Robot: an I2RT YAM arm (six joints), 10 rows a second.
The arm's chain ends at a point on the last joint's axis. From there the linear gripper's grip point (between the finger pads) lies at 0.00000 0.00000 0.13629 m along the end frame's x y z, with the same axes.
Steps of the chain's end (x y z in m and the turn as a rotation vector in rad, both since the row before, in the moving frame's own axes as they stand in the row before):
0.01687 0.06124 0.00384 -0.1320 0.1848 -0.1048
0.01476 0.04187 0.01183 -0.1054 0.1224 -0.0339
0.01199 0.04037 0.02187 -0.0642 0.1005 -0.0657
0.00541 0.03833 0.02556 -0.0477 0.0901 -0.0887
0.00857 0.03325 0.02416 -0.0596 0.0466 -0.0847
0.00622 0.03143 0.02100 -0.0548 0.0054 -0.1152
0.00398 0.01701 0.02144 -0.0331 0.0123 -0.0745
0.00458 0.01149 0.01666 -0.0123 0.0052 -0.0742
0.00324 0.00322 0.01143 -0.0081 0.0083 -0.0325
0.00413 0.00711 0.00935 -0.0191 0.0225 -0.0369
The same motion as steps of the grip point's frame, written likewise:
0.04273 0.07773 0.00034 -0.1320 0.1848 -0.1048
0.03161 0.05589 0.01006 -0.1054 0.1224 -0.0339
0.02593 0.04864 0.02090 -0.0642 0.1005 -0.0657
0.01794 0.04427 0.02485 -0.0477 0.0901 -0.0887
0.01525 0.04109 0.02377 -0.0596 0.0466 -0.0847
0.00738 0.03884 0.02079 -0.0548 0.0054 -0.1152
0.00582 0.02145 0.02136 -0.0331 0.0123 -0.0745
0.00535 0.01314 0.01665 -0.0123 0.0052 -0.0742
0.00439 0.00431 0.01142 -0.0081 0.0083 -0.0325
0.00724 0.00966 0.00929 -0.0191 0.0225 -0.0369

